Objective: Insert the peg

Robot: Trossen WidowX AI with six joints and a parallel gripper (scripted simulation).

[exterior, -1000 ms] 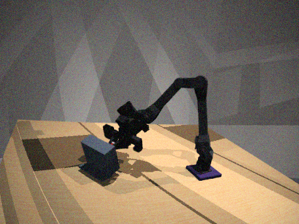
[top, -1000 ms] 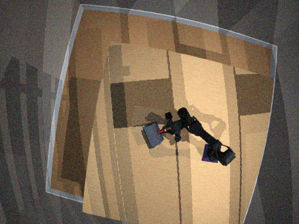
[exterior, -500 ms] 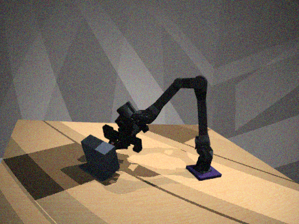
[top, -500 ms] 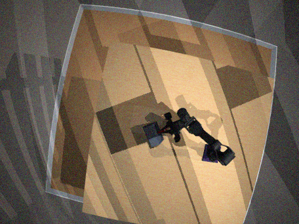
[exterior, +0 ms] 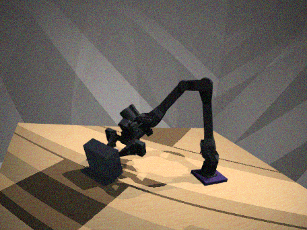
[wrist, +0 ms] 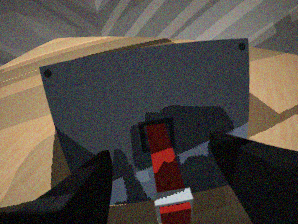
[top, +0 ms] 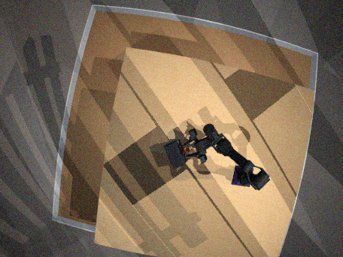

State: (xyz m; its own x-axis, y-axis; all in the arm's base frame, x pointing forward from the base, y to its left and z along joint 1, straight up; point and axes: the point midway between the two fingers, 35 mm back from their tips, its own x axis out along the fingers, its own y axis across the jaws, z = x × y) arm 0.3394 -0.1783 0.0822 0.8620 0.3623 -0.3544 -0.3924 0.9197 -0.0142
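Now: the red peg 20 mm behind my gripper tip and 10 mm to the right of it. The rest, counted from my gripper tip: panel (40 mm ahead, 20 mm to the left, 20 mm below).
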